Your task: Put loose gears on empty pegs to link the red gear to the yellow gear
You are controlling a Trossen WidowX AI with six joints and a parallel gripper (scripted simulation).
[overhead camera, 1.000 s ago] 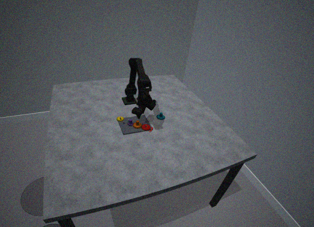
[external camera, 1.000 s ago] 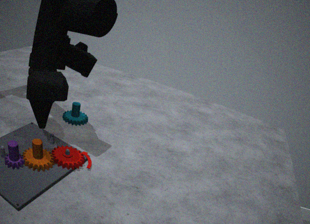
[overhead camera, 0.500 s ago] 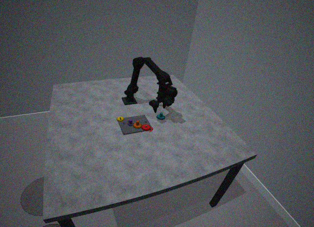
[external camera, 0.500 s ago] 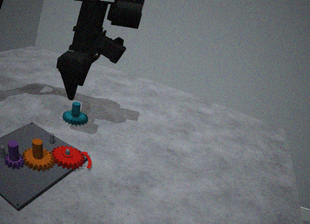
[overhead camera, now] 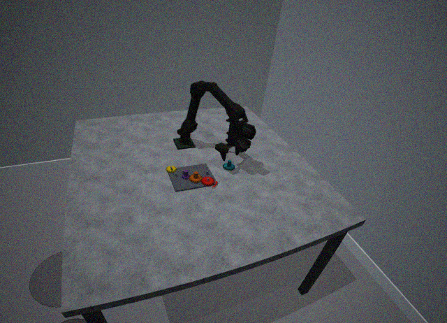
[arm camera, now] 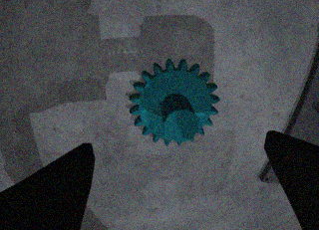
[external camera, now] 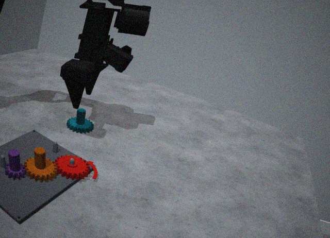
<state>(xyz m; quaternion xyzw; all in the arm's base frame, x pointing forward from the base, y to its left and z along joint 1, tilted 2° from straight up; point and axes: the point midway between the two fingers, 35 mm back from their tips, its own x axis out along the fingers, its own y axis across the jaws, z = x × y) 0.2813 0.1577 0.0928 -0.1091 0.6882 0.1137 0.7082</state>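
My gripper tip is 4 cm above the teal gear. From my gripper tip the other things lie so: red gear (16 cm to the right, 9 cm ahead, 4 cm below); then orange gear (21 cm to the right, 6 cm ahead, 4 cm below); then red arrow (13 cm to the right, 12 cm ahead, 5 cm below).
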